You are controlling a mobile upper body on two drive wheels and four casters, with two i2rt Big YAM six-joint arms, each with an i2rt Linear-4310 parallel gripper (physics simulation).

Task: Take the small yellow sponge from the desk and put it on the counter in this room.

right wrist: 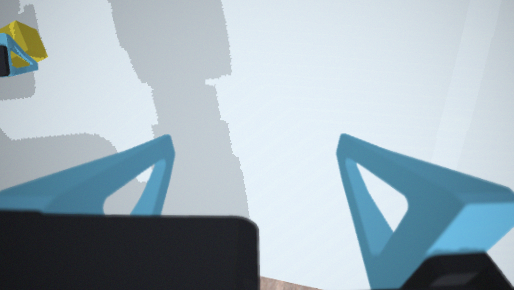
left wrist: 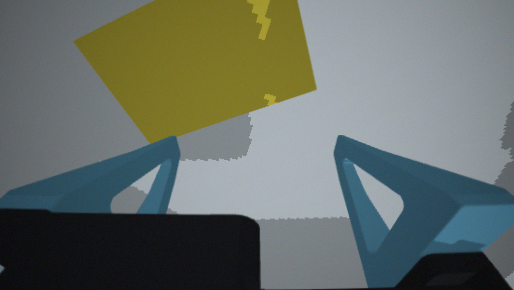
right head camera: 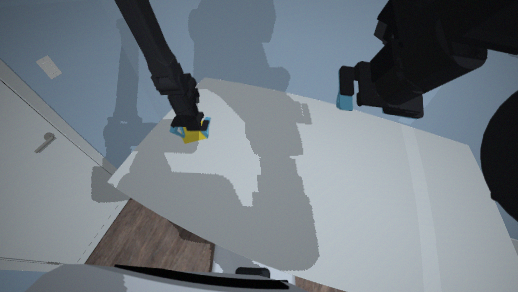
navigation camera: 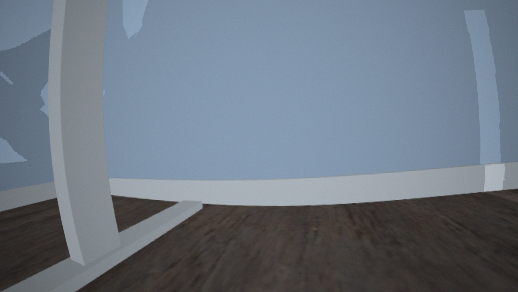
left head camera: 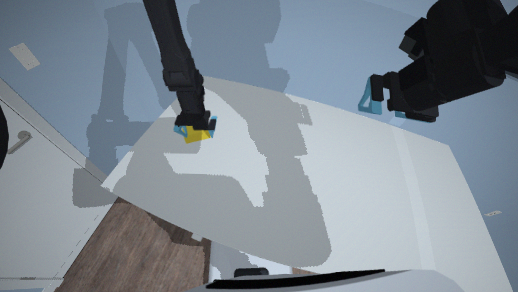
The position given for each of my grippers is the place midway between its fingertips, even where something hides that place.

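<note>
My left gripper (left head camera: 199, 136), (left wrist: 256, 144), (right head camera: 195, 137). My right gripper (right head camera: 360, 107), (right wrist: 255, 143), (left head camera: 377, 110). Small yellow sponge (left wrist: 173, 74); out of frame in the navigation camera view.
</note>
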